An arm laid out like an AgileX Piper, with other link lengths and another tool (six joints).
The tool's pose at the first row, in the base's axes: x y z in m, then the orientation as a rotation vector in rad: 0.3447, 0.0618, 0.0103, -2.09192, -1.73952, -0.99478
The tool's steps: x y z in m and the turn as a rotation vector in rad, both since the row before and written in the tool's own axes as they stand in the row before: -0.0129, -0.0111, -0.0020, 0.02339, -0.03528, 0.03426; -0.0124, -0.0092, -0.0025, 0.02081, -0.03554, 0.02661; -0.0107, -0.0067, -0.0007, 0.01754, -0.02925, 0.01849; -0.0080, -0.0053, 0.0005, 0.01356, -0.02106, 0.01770; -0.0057, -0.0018, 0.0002, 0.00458, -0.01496, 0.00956; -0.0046, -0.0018, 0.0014, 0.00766, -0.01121, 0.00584; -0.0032, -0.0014, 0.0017, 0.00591, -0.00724, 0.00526; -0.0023, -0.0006, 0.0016, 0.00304, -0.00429, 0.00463; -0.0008, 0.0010, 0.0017, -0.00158, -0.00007, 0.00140; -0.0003, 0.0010, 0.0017, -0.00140, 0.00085, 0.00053; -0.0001, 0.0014, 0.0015, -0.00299, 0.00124, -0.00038; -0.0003, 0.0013, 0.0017, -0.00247, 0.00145, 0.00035; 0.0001, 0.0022, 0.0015, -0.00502, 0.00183, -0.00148; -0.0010, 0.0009, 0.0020, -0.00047, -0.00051, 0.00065
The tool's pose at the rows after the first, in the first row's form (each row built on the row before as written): 0.3329, 0.0536, 0.0010, -2.12986, -1.71737, -0.92913; 0.3222, 0.0450, -0.0065, -2.16312, -1.70339, -0.86761; 0.3142, 0.0380, -0.0134, -2.18704, -1.69542, -0.81714; 0.3080, 0.0334, -0.0191, -2.20607, -1.68395, -0.77860; 0.3053, 0.0294, -0.0226, -2.22066, -1.67919, -0.75698; 0.3030, 0.0269, -0.0265, -2.22776, -1.67722, -0.73681; 0.3014, 0.0255, -0.0298, -2.23264, -1.67407, -0.72245; 0.3007, 0.0246, -0.0324, -2.23684, -1.67031, -0.71404; 0.3019, 0.0245, -0.0342, -2.23891, -1.66862, -0.71520; 0.3032, 0.0248, -0.0357, -2.23960, -1.66758, -0.71731; 0.3049, 0.0250, -0.0369, -2.24047, -1.66750, -0.72161; 0.3065, 0.0252, -0.0384, -2.24132, -1.66641, -0.72543; 0.3090, 0.0253, -0.0394, -2.24238, -1.66741, -0.73260; 0.3101, 0.0252, -0.0415, -2.24351, -1.66684, -0.73240
